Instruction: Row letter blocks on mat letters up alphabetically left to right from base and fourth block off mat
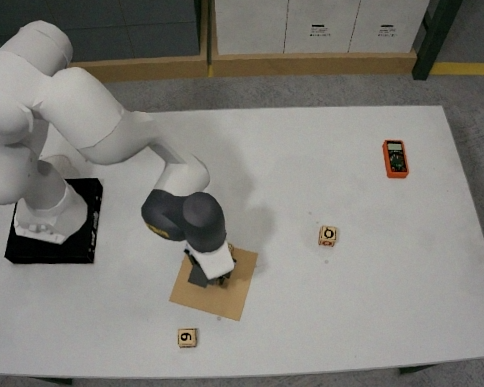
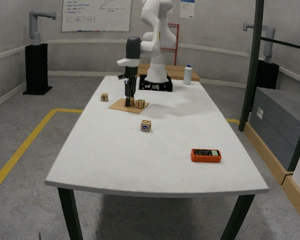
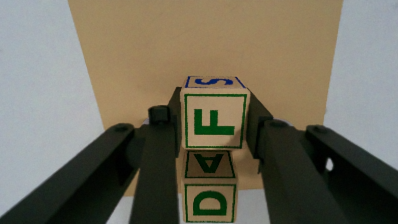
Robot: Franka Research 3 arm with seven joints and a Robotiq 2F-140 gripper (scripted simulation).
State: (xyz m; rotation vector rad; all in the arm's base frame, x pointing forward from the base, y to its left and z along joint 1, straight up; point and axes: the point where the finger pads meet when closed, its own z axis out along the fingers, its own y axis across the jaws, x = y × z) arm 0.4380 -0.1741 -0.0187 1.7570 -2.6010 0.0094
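Right now my hand is 30 mm above the tan mat. From my hand the other things lie so: orange multimeter 580 mm ahead, 370 mm to the left, 20 mm below; then block 30 mm ahead, 60 mm to the left, 10 mm below; then white bottle 630 mm behind, 450 mm to the left, 40 mm above.
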